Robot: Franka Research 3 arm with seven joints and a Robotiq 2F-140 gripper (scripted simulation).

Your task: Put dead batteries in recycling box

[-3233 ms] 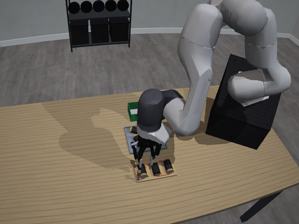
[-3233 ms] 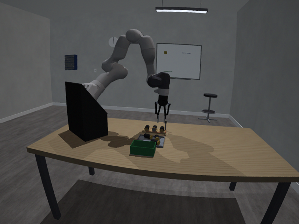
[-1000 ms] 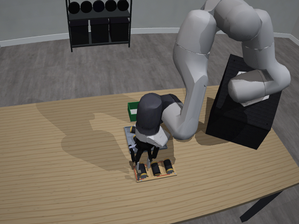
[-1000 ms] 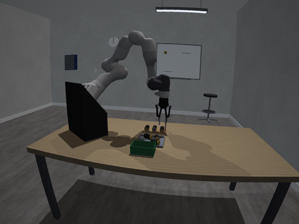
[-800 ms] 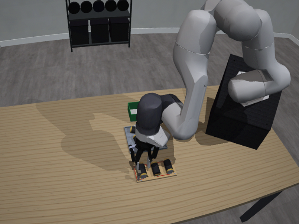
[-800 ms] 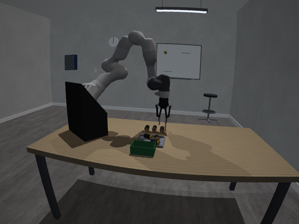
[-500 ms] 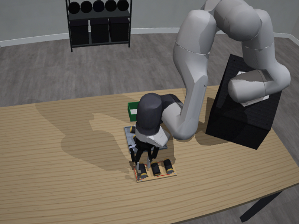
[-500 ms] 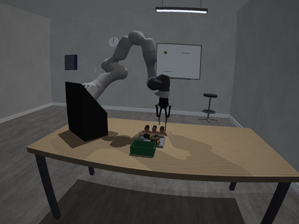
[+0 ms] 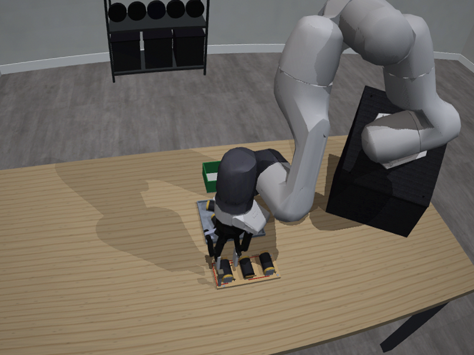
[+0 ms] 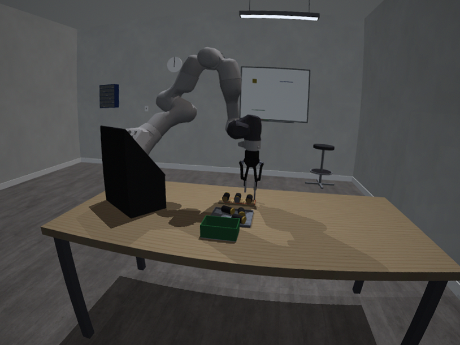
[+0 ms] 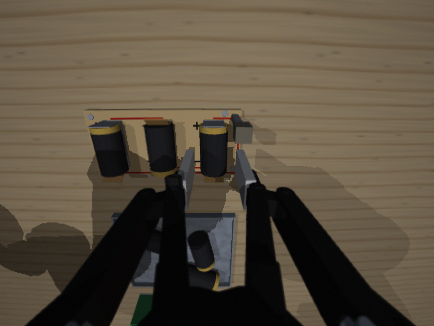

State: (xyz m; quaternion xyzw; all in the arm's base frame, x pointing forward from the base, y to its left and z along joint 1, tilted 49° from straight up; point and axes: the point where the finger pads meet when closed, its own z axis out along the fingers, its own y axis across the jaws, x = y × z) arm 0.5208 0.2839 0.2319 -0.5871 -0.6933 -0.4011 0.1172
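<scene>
Now: hand 10 mm short of the bulb, 40 mm to the right of it and 20 mm above it. Also, from my hand: grey tray 220 mm to the right, 90 mm below; wooden holder board 60 mm behind, 20 mm to the right, 90 mm below; thin post 10 mm ahead, 40 mm to the left, 60 mm below.
</scene>
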